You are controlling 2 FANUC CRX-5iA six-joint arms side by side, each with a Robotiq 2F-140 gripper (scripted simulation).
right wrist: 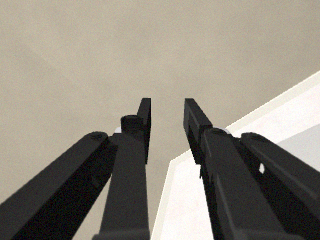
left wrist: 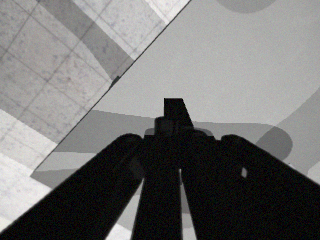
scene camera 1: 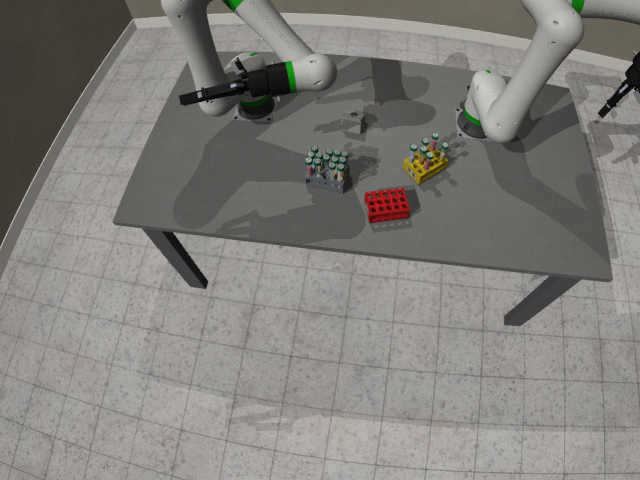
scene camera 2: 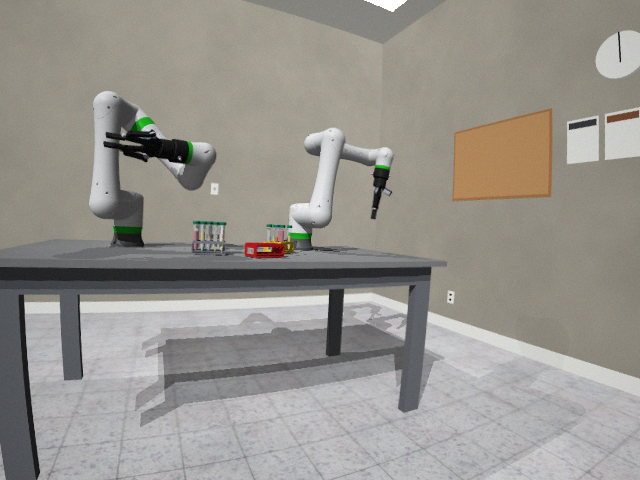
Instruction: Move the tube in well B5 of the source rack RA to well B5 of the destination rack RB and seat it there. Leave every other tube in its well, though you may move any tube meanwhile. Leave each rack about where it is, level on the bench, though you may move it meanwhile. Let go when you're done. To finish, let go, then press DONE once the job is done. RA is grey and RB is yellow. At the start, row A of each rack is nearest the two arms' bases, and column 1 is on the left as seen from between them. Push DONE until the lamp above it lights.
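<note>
You'd see the left gripper in the pictures, and the right gripper too, which is there in the right wrist view and in scene camera 1. As for the things, there's a red rack and a yellow rack RB.
</note>
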